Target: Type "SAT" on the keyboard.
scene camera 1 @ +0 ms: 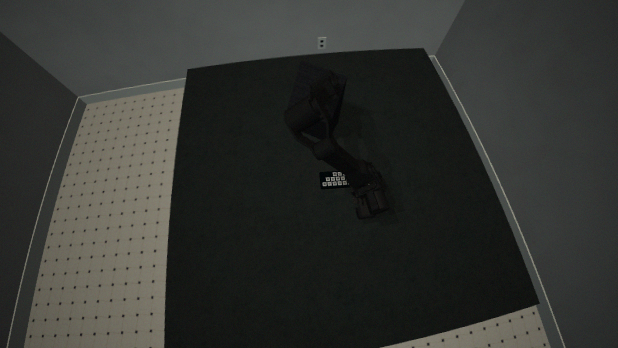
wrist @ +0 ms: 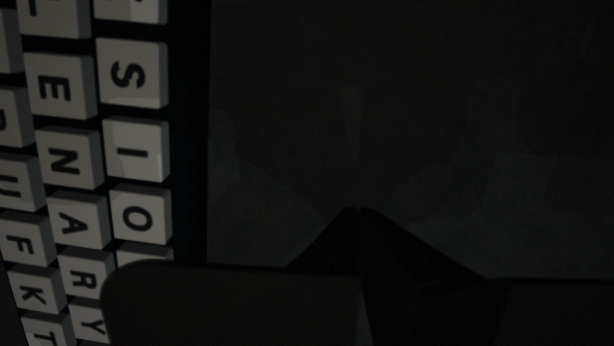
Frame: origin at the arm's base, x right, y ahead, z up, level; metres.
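Seen in the pictures: gripper, between the fingertips: [scene camera 1: 355, 199] [wrist: 356, 221]; arm's base, origin of its link: [scene camera 1: 329, 85].
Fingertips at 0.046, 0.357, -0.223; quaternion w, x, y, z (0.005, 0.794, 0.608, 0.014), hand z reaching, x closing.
Note:
Offsets run from my fingertips to a thing's middle, as dx, dy, dz. Level surfaces: height alone.
The keyboard @[-0.003, -0.085, +0.009] [scene camera 1: 327, 187] [wrist: 190, 150] is a dark slab with white lettered keys. In the scene view the arm hides its right part. In the wrist view its rows run down the left side. The S key @[-0.059, -0.044, +0.015] [wrist: 131, 74] is at the upper left, the A key @[-0.025, -0.077, +0.015] [wrist: 77, 223] is lower down, one row further left, and the T key @[+0.013, -0.111, +0.015] [wrist: 44, 336] is partly cut off at the bottom left. My gripper [wrist: 356, 221] is shut and empty, its tips together to the right of the keyboard's edge in the wrist view. Its height above the table is hard to tell.
The keyboard lies on a large dark table top @[dz +0.000] [scene camera 1: 250, 260]. The arm's base [scene camera 1: 320, 82] stands near the table's back edge. A wall with a socket [scene camera 1: 322, 43] is behind. Pale dotted floor [scene camera 1: 105, 200] shows at the left. The picture is dim.

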